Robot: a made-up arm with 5 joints. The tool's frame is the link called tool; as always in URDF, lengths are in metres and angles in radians. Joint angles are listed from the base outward.
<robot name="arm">
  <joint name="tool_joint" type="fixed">
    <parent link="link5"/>
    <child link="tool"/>
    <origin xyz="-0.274 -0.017 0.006"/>
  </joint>
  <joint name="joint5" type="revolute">
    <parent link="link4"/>
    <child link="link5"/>
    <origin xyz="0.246 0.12 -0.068"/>
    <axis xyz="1 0 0"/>
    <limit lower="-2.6" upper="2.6"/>
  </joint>
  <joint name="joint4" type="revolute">
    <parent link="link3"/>
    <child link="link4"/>
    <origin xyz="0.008 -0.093 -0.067"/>
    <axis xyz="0 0 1"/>
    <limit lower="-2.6" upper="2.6"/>
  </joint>
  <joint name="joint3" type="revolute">
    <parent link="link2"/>
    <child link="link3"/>
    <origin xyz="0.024 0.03 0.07"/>
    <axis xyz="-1 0 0"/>
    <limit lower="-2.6" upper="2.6"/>
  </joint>
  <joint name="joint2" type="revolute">
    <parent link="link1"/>
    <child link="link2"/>
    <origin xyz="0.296 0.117 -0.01"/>
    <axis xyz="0 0 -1"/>
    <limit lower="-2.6" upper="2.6"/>
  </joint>
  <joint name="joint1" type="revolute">
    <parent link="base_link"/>
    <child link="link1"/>
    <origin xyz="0 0 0.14"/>
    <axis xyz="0 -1 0"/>
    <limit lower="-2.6" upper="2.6"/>
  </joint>
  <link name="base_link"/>
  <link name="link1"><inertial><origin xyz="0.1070 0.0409 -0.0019"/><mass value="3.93"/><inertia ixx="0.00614" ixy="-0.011" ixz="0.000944" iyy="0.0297" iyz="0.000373" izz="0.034"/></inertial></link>
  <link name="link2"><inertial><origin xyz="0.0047 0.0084 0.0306"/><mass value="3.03"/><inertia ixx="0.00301" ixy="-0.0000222" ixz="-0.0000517" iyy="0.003" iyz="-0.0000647" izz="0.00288"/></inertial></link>
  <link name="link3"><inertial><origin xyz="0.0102 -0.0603 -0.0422"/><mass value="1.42"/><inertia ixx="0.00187" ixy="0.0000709" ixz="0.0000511" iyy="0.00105" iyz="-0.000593" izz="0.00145"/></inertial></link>
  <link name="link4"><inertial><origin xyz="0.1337 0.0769 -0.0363"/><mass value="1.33"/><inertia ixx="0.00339" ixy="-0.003" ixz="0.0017" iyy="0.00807" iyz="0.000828" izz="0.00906"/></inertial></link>
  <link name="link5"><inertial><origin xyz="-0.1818 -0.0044 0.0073"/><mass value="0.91"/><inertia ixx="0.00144" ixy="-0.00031" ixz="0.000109" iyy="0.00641" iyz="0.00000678" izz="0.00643"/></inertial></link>
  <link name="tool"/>
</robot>
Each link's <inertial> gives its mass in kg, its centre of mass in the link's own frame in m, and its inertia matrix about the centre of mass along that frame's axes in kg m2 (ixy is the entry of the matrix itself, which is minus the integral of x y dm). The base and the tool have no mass. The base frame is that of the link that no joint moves.
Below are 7 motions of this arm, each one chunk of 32 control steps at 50 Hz.
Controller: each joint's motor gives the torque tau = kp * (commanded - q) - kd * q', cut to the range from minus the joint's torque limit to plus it. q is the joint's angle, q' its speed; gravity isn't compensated. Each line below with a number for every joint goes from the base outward.
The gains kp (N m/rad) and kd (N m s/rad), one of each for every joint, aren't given. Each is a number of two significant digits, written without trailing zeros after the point. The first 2 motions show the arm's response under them.
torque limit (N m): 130 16 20 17 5.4
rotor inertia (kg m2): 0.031 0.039 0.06 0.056 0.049
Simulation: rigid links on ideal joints. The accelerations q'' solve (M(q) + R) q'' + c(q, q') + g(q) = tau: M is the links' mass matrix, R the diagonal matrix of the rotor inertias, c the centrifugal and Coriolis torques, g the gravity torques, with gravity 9.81 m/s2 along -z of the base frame. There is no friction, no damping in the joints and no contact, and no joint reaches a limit. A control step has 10 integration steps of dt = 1/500 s. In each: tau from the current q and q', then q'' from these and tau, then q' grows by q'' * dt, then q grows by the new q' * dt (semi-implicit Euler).
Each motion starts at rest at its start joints. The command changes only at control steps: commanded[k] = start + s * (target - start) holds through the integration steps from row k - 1 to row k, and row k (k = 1, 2, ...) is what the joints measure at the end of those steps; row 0 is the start. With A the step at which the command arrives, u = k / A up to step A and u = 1 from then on. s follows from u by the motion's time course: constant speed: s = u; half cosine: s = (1 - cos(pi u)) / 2; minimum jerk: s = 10 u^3 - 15 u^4 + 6 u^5; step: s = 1 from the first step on.
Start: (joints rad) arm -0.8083 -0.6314 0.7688 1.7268 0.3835
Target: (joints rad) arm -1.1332 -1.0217 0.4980 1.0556 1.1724
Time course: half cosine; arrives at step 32
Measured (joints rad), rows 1 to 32:
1: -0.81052 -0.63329 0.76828 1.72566 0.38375
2: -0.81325 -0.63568 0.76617 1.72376 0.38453
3: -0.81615 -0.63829 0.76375 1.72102 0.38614
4: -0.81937 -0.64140 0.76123 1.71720 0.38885
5: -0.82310 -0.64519 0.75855 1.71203 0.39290
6: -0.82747 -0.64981 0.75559 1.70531 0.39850
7: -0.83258 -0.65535 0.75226 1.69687 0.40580
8: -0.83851 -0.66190 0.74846 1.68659 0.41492
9: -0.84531 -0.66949 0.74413 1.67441 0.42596
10: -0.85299 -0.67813 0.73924 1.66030 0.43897
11: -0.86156 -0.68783 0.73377 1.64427 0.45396
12: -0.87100 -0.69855 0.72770 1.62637 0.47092
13: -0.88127 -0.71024 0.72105 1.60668 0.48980
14: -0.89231 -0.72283 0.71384 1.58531 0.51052
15: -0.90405 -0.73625 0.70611 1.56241 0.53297
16: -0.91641 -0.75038 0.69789 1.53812 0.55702
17: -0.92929 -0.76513 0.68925 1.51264 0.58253
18: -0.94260 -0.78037 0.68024 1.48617 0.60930
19: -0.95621 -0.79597 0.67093 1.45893 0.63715
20: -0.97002 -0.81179 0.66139 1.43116 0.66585
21: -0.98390 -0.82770 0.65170 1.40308 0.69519
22: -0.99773 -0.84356 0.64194 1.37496 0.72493
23: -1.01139 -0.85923 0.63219 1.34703 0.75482
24: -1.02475 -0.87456 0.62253 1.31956 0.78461
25: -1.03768 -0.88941 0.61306 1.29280 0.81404
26: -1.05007 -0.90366 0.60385 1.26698 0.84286
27: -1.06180 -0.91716 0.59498 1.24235 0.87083
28: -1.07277 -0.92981 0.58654 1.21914 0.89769
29: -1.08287 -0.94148 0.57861 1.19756 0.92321
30: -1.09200 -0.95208 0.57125 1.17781 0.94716
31: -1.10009 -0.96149 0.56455 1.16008 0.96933
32: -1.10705 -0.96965 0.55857 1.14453 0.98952
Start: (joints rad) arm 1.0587 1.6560 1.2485 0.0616 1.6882
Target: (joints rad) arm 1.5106 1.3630 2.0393 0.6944 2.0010
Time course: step
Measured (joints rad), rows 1 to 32:
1: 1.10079 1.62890 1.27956 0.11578 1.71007
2: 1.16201 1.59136 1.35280 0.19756 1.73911
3: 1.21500 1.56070 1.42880 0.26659 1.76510
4: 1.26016 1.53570 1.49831 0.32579 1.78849
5: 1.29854 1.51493 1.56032 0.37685 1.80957
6: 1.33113 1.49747 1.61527 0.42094 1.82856
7: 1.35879 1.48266 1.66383 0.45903 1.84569
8: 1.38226 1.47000 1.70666 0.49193 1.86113
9: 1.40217 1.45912 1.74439 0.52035 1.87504
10: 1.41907 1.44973 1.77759 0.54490 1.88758
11: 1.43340 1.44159 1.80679 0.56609 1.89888
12: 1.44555 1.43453 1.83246 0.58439 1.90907
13: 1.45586 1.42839 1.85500 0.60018 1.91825
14: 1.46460 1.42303 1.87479 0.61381 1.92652
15: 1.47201 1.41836 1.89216 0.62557 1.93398
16: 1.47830 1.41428 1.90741 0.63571 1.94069
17: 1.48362 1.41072 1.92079 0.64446 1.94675
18: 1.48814 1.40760 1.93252 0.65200 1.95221
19: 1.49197 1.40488 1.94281 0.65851 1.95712
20: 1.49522 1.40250 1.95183 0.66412 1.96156
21: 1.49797 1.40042 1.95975 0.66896 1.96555
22: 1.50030 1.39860 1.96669 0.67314 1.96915
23: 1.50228 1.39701 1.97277 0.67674 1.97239
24: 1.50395 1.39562 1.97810 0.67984 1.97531
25: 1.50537 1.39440 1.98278 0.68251 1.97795
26: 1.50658 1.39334 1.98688 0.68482 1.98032
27: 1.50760 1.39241 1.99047 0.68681 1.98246
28: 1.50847 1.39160 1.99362 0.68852 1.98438
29: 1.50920 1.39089 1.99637 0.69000 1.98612
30: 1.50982 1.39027 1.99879 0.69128 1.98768
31: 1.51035 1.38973 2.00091 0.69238 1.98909
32: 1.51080 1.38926 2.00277 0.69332 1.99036
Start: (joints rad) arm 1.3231 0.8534 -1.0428 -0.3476 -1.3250
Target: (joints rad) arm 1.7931 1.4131 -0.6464 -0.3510 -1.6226
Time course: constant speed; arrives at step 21
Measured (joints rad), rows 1 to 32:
1: 1.32492 0.85584 -1.03800 -0.34809 -1.32621
2: 1.32950 0.86243 -1.02966 -0.34907 -1.32870
3: 1.33684 0.87251 -1.01967 -0.35006 -1.33235
4: 1.34661 0.88537 -1.00859 -0.35094 -1.33705
5: 1.35846 0.90052 -0.99666 -0.35168 -1.34268
6: 1.37206 0.91758 -0.98399 -0.35230 -1.34915
7: 1.38715 0.93628 -0.97067 -0.35282 -1.35639
8: 1.40349 0.95637 -0.95674 -0.35326 -1.36431
9: 1.42088 0.97765 -0.94227 -0.35364 -1.37285
10: 1.43916 0.99995 -0.92730 -0.35398 -1.38194
11: 1.45819 1.02312 -0.91188 -0.35429 -1.39154
12: 1.47785 1.04704 -0.89604 -0.35458 -1.40159
13: 1.49804 1.07159 -0.87983 -0.35485 -1.41205
14: 1.51868 1.09668 -0.86329 -0.35512 -1.42287
15: 1.53970 1.12222 -0.84644 -0.35540 -1.43403
16: 1.56103 1.14814 -0.82932 -0.35567 -1.44548
17: 1.58263 1.17439 -0.81195 -0.35595 -1.45720
18: 1.60445 1.20090 -0.79436 -0.35624 -1.46916
19: 1.62645 1.22763 -0.77658 -0.35654 -1.48134
20: 1.64862 1.25454 -0.75862 -0.35685 -1.49372
21: 1.67091 1.28158 -0.74051 -0.35716 -1.50627
22: 1.69068 1.30654 -0.72376 -0.35736 -1.51767
23: 1.70741 1.32823 -0.70864 -0.35769 -1.52793
24: 1.72152 1.34690 -0.69507 -0.35808 -1.53718
25: 1.73341 1.36294 -0.68295 -0.35850 -1.54552
26: 1.74346 1.37669 -0.67216 -0.35891 -1.55303
27: 1.75193 1.38846 -0.66257 -0.35931 -1.55981
28: 1.75909 1.39854 -0.65407 -0.35968 -1.56591
29: 1.76513 1.40716 -0.64653 -0.36002 -1.57141
30: 1.77024 1.41453 -0.63986 -0.36033 -1.57637
31: 1.77456 1.42083 -0.63396 -0.36061 -1.58084
32: 1.77820 1.42620 -0.62875 -0.36086 -1.58487

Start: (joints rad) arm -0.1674 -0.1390 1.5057 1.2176 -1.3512
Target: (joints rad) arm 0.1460 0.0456 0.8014 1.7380 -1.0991
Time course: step
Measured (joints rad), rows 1 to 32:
1: -0.13577 -0.12318 1.44520 1.24504 -1.33297
2: -0.09589 -0.10092 1.36582 1.30861 -1.30982
3: -0.06192 -0.07908 1.29625 1.36740 -1.28894
4: -0.03319 -0.06039 1.23467 1.41795 -1.27014
5: -0.00893 -0.04447 1.17992 1.46130 -1.25322
6: 0.01156 -0.03092 1.13124 1.49850 -1.23797
7: 0.02886 -0.01937 1.08799 1.53045 -1.22425
8: 0.04347 -0.00953 1.04960 1.55790 -1.21189
9: 0.05581 -0.00113 1.01554 1.58150 -1.20075
10: 0.06625 0.00602 0.98535 1.60181 -1.19072
11: 0.07506 0.01213 0.95859 1.61928 -1.18169
12: 0.08252 0.01733 0.93490 1.63433 -1.17355
13: 0.08882 0.02177 0.91392 1.64729 -1.16622
14: 0.09415 0.02556 0.89535 1.65846 -1.15962
15: 0.09865 0.02880 0.87893 1.66810 -1.15367
16: 0.10247 0.03156 0.86440 1.67640 -1.14830
17: 0.10569 0.03391 0.85155 1.68357 -1.14347
18: 0.10842 0.03592 0.84019 1.68976 -1.13912
19: 0.11073 0.03764 0.83016 1.69509 -1.13520
20: 0.11268 0.03910 0.82129 1.69970 -1.13167
21: 0.11434 0.04035 0.81345 1.70368 -1.12849
22: 0.11574 0.04142 0.80653 1.70712 -1.12562
23: 0.11692 0.04233 0.80042 1.71009 -1.12304
24: 0.11792 0.04310 0.79503 1.71266 -1.12071
25: 0.11877 0.04377 0.79026 1.71488 -1.11861
26: 0.11949 0.04433 0.78606 1.71680 -1.11672
27: 0.12010 0.04481 0.78235 1.71845 -1.11502
28: 0.12062 0.04522 0.77908 1.71989 -1.11348
29: 0.12106 0.04557 0.77619 1.72113 -1.11210
30: 0.12143 0.04587 0.77365 1.72220 -1.11086
31: 0.12174 0.04612 0.77140 1.72313 -1.10973
32: 0.12201 0.04634 0.76942 1.72393 -1.10872

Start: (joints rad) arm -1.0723 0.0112 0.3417 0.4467 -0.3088
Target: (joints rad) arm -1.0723 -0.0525 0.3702 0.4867 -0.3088
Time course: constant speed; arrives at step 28
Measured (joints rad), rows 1 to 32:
1: -1.07378 0.01110 0.34125 0.44503 -0.30877
2: -1.07550 0.01094 0.34055 0.44360 -0.30874
3: -1.07697 0.01046 0.33997 0.44259 -0.30871
4: -1.07820 0.00972 0.33958 0.44192 -0.30869
5: -1.07923 0.00875 0.33934 0.44154 -0.30866
6: -1.08009 0.00759 0.33926 0.44141 -0.30864
7: -1.08082 0.00628 0.33932 0.44149 -0.30862
8: -1.08143 0.00483 0.33949 0.44176 -0.30860
9: -1.08194 0.00326 0.33978 0.44219 -0.30859
10: -1.08236 0.00160 0.34015 0.44275 -0.30858
11: -1.08272 -0.00015 0.34061 0.44344 -0.30856
12: -1.08302 -0.00197 0.34114 0.44422 -0.30855
13: -1.08327 -0.00385 0.34174 0.44509 -0.30854
14: -1.08348 -0.00578 0.34240 0.44604 -0.30853
15: -1.08366 -0.00775 0.34311 0.44705 -0.30852
16: -1.08380 -0.00977 0.34386 0.44811 -0.30851
17: -1.08393 -0.01181 0.34465 0.44922 -0.30851
18: -1.08403 -0.01389 0.34548 0.45038 -0.30850
19: -1.08411 -0.01598 0.34634 0.45157 -0.30849
20: -1.08419 -0.01810 0.34723 0.45279 -0.30848
21: -1.08425 -0.02024 0.34814 0.45403 -0.30848
22: -1.08430 -0.02239 0.34908 0.45530 -0.30847
23: -1.08434 -0.02455 0.35003 0.45659 -0.30847
24: -1.08437 -0.02672 0.35101 0.45789 -0.30846
25: -1.08440 -0.02890 0.35199 0.45921 -0.30846
26: -1.08442 -0.03109 0.35299 0.46054 -0.30845
27: -1.08444 -0.03329 0.35400 0.46188 -0.30845
28: -1.08446 -0.03549 0.35503 0.46324 -0.30845
29: -1.08448 -0.03746 0.35595 0.46445 -0.30844
30: -1.08449 -0.03914 0.35677 0.46549 -0.30844
31: -1.08450 -0.04058 0.35751 0.46637 -0.30844
32: -1.08451 -0.04181 0.35817 0.46714 -0.30843

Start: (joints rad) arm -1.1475 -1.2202 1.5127 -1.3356 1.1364
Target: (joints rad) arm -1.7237 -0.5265 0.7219 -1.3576 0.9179
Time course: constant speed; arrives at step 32
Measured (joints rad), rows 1 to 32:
1: -1.15092 -1.21707 1.51067 -1.33585 1.13583
2: -1.15723 -1.21032 1.50300 -1.33565 1.13465
3: -1.16564 -1.20075 1.49141 -1.33535 1.13293
4: -1.17570 -1.18903 1.47706 -1.33506 1.13070
5: -1.18708 -1.17562 1.46072 -1.33484 1.12803
6: -1.19954 -1.16087 1.44288 -1.33470 1.12495
7: -1.21288 -1.14505 1.42390 -1.33466 1.12150
8: -1.22695 -1.12838 1.40405 -1.33471 1.11772
9: -1.24162 -1.11101 1.38351 -1.33485 1.11363
10: -1.25678 -1.09308 1.36246 -1.33509 1.10928
11: -1.27235 -1.07471 1.34101 -1.33540 1.10468
12: -1.28826 -1.05597 1.31926 -1.33579 1.09986
13: -1.30444 -1.03695 1.29730 -1.33624 1.09485
14: -1.32085 -1.01771 1.27519 -1.33676 1.08965
15: -1.33745 -0.99828 1.25298 -1.33732 1.08429
16: -1.35420 -0.97872 1.23071 -1.33793 1.07878
17: -1.37108 -0.95905 1.20842 -1.33859 1.07314
18: -1.38805 -0.93930 1.18613 -1.33927 1.06739
19: -1.40512 -0.91949 1.16386 -1.33999 1.06152
20: -1.42225 -0.89964 1.14162 -1.34073 1.05556
21: -1.43943 -0.87975 1.11943 -1.34149 1.04951
22: -1.45666 -0.85984 1.09729 -1.34226 1.04337
23: -1.47392 -0.83992 1.07521 -1.34305 1.03717
24: -1.49121 -0.81999 1.05319 -1.34384 1.03090
25: -1.50852 -0.80005 1.03122 -1.34464 1.02458
26: -1.52585 -0.78010 1.00931 -1.34544 1.01820
27: -1.54319 -0.76015 0.98746 -1.34625 1.01177
28: -1.56054 -0.74021 0.96566 -1.34705 1.00530
29: -1.57790 -0.72025 0.94390 -1.34784 0.99879
30: -1.59526 -0.70030 0.92219 -1.34864 0.99224
31: -1.61263 -0.68034 0.90051 -1.34942 0.98567
32: -1.63000 -0.66037 0.87886 -1.35020 0.97906

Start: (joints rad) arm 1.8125 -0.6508 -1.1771 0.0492 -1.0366
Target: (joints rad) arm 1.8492 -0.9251 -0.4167 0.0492 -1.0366
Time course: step
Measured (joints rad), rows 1 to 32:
1: 1.81959 -0.67882 -1.13201 0.04934 -1.03639
2: 1.82553 -0.72168 -1.05778 0.05228 -1.03650
3: 1.83003 -0.76083 -0.98790 0.05490 -1.03664
4: 1.83380 -0.79403 -0.92580 0.05713 -1.03676
5: 1.83700 -0.82185 -0.87101 0.05900 -1.03686
6: 1.83974 -0.84514 -0.82271 0.06054 -1.03695
7: 1.84208 -0.86465 -0.78013 0.06182 -1.03703
8: 1.84408 -0.88102 -0.74258 0.06286 -1.03710
9: 1.84579 -0.89478 -0.70947 0.06372 -1.03715
10: 1.84725 -0.90634 -0.68027 0.06443 -1.03720
11: 1.84849 -0.91608 -0.65451 0.06502 -1.03724
12: 1.84956 -0.92429 -0.63178 0.06550 -1.03728
13: 1.85046 -0.93121 -0.61173 0.06591 -1.03731
14: 1.85124 -0.93705 -0.59404 0.06624 -1.03733
15: 1.85190 -0.94199 -0.57843 0.06652 -1.03735
16: 1.85246 -0.94616 -0.56466 0.06675 -1.03737
17: 1.85294 -0.94969 -0.55251 0.06695 -1.03739
18: 1.85335 -0.95268 -0.54179 0.06711 -1.03740
19: 1.85370 -0.95520 -0.53232 0.06725 -1.03741
20: 1.85400 -0.95734 -0.52397 0.06737 -1.03742
21: 1.85425 -0.95915 -0.51660 0.06747 -1.03743
22: 1.85447 -0.96068 -0.51009 0.06756 -1.03743
23: 1.85465 -0.96198 -0.50435 0.06763 -1.03744
24: 1.85480 -0.96308 -0.49929 0.06770 -1.03745
25: 1.85494 -0.96401 -0.49481 0.06775 -1.03745
26: 1.85505 -0.96480 -0.49087 0.06780 -1.03745
27: 1.85514 -0.96547 -0.48738 0.06784 -1.03745
28: 1.85523 -0.96604 -0.48431 0.06788 -1.03746
29: 1.85529 -0.96652 -0.48159 0.06791 -1.03746
30: 1.85535 -0.96693 -0.47920 0.06794 -1.03746
31: 1.85540 -0.96727 -0.47708 0.06797 -1.03746
32: 1.85545 -0.96756 -0.47522 0.06799 -1.03746

